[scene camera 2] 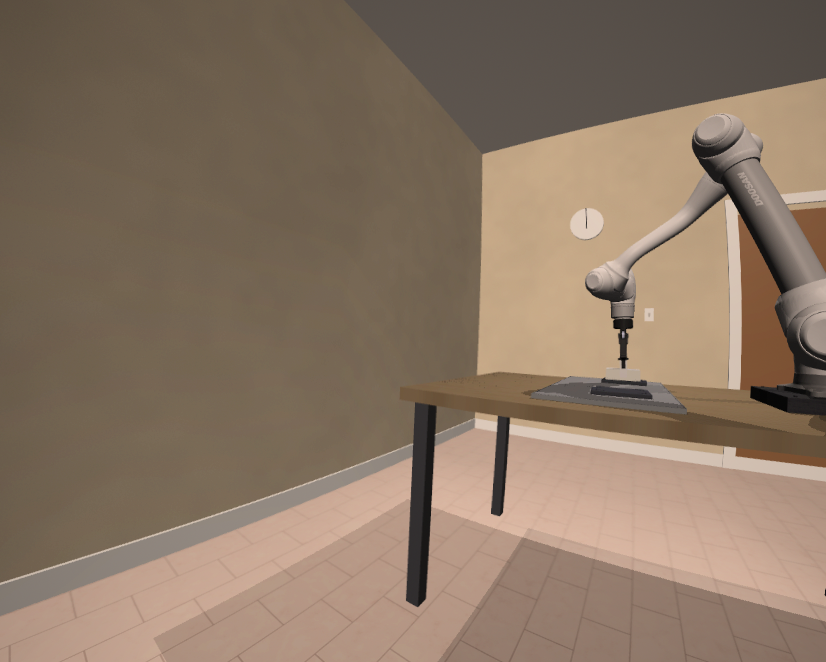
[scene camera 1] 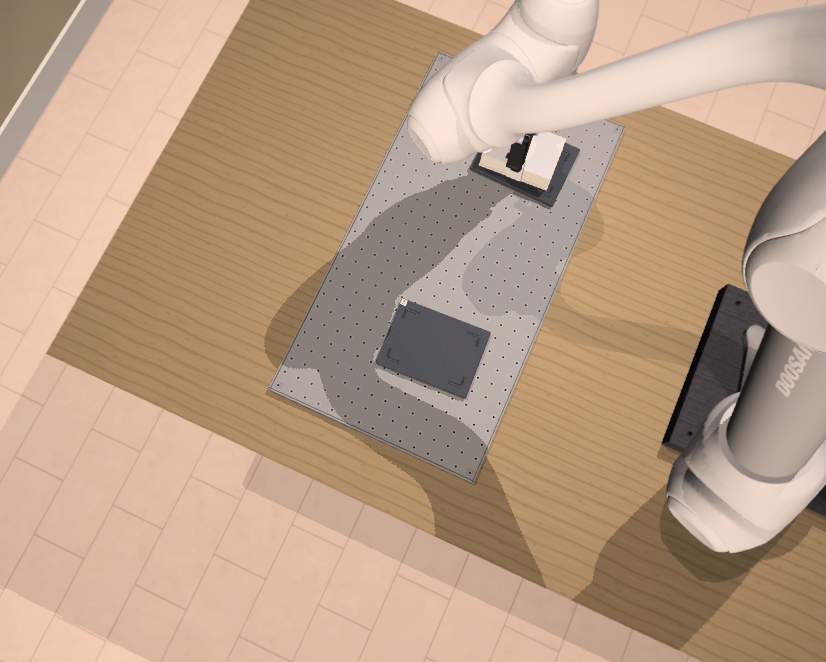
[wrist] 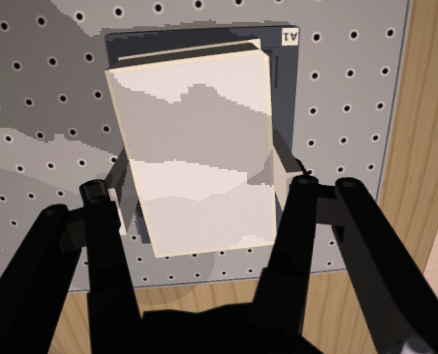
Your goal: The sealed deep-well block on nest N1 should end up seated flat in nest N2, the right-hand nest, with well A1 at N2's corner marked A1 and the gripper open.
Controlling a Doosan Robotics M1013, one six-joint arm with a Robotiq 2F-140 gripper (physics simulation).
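Frame: origin at the arm's base, x right, y ahead, z up, level; centimetres.
Where they show: gripper, between the fingertips: (scene camera 2: 623,376) (wrist: 203,154).
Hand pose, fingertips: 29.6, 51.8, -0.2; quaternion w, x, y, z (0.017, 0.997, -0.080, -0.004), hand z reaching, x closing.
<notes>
Each offset is from my fingertips to the centre of the thing, as dx, dy, dz. "spot": to the spot under its first point. Level surfaces: height alone.
The sealed deep-well block {+0.1, +0.4, +0.9} (scene camera 1: 544,158) (scene camera 2: 613,374) (wrist: 200,125), white on top, is held low over nest N2 (scene camera 1: 560,173) (wrist: 286,90), the dark upper nest in scene view 1. My gripper (scene camera 1: 521,153) (scene camera 2: 623,364) (wrist: 203,154) is shut on its two long sides. In the wrist view the block looks slightly turned against the nest, with dark nest showing past its top and right edges. The A1 tag {spot: +7.1, +5.8, -1.3} (wrist: 290,36) shows at the nest's upper right corner. Well A1 cannot be made out, nor whether the block touches the nest. Nest N1 {-37.4, +6.7, -1.8} (scene camera 1: 434,348) (scene camera 2: 620,392) is empty.
Both nests stand on a grey perforated plate (scene camera 1: 510,358) (wrist: 345,225) on the wooden table {dz -3.8} (scene camera 1: 206,206). A small pale tag {spot: -31.2, +13.6, -1.3} (scene camera 1: 403,302) marks a corner of N1. The arm's black base plate (scene camera 1: 703,386) is at the right.
</notes>
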